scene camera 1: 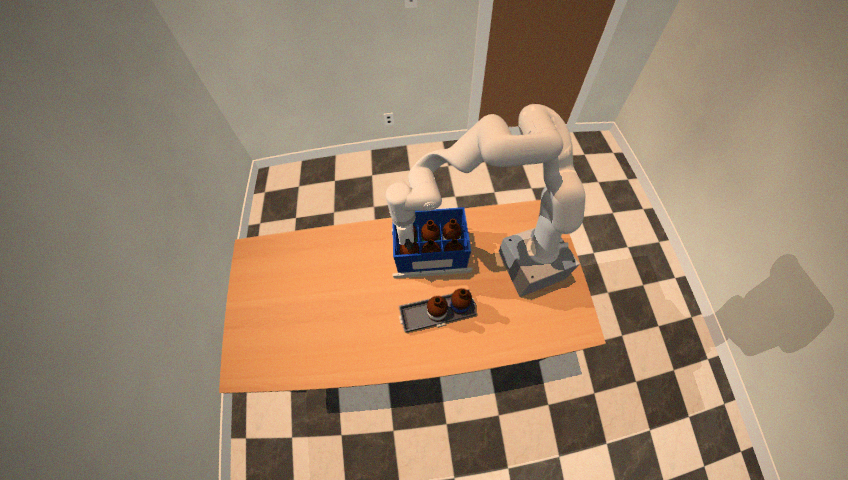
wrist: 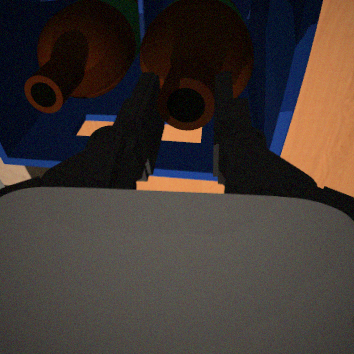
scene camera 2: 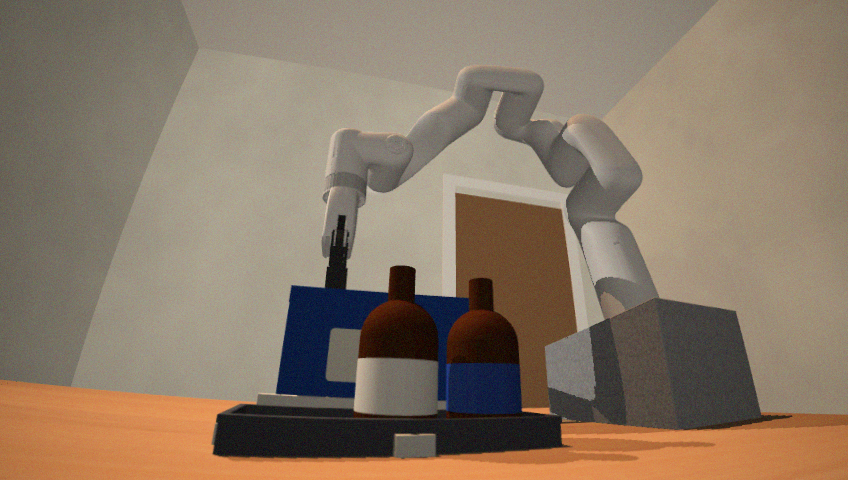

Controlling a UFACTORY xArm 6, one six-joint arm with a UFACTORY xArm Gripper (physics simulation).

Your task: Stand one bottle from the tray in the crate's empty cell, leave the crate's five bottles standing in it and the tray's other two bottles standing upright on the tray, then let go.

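Pixels of known places: gripper, fingertip midpoint: [scene camera 1: 408, 242] [wrist: 187, 98]; arm's base, link origin: [scene camera 1: 542, 250] [scene camera 2: 639, 330].
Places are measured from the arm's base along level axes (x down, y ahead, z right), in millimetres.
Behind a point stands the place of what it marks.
Note:
My gripper [scene camera 1: 407, 241] @[y 489, x -41, z 90 mm] [scene camera 2: 336, 278] @[y 489, x -41, z 90 mm] [wrist: 187, 98] @[y 489, x -41, z 90 mm] is shut on the neck of a brown bottle [scene camera 1: 408, 248] [wrist: 200, 40] @[y 470, x -14, z 85 mm]. The held bottle is upright, down inside the left front cell of the blue crate [scene camera 1: 404, 262] @[y 516, x 15, z 40 mm] [scene camera 2: 309, 356] @[y 513, x 56, z 40 mm] [wrist: 185, 174] @[y 543, x -39, z 94 mm]. In scene camera 2 the crate's wall hides it; whether its base touches the crate floor is hidden. Other brown bottles, such as one at the back [scene camera 1: 452, 229] @[y 319, x 8, z 145 mm] and one beside the held bottle [wrist: 85, 55] @[y 483, x 10, z 162 mm], stand in the crate. A white-label bottle [scene camera 1: 437, 307] @[y 424, x 12, z -147 mm] [scene camera 2: 396, 383] @[y 428, x 85, z -168 mm] and a blue-label bottle [scene camera 1: 461, 299] @[y 337, x 11, z -132 mm] [scene camera 2: 482, 386] @[y 347, x 86, z -151 mm] stand upright on the dark tray [scene camera 1: 414, 317] @[y 509, x 131, z -139 mm] [scene camera 2: 297, 437] @[y 499, x 124, z -187 mm].
The crate's dividers and walls are close around the fingers. The tray lies in front of the crate on the wooden table [scene camera 1: 309, 309] @[y 920, x 136, z -54 mm]. The robot's grey base [scene camera 1: 538, 273] @[y 50, x -16, z -93 mm] stands to the right of the crate. A light strip [scene camera 2: 285, 400] @[y 535, x 113, z 30 mm] lies along the crate's front foot.

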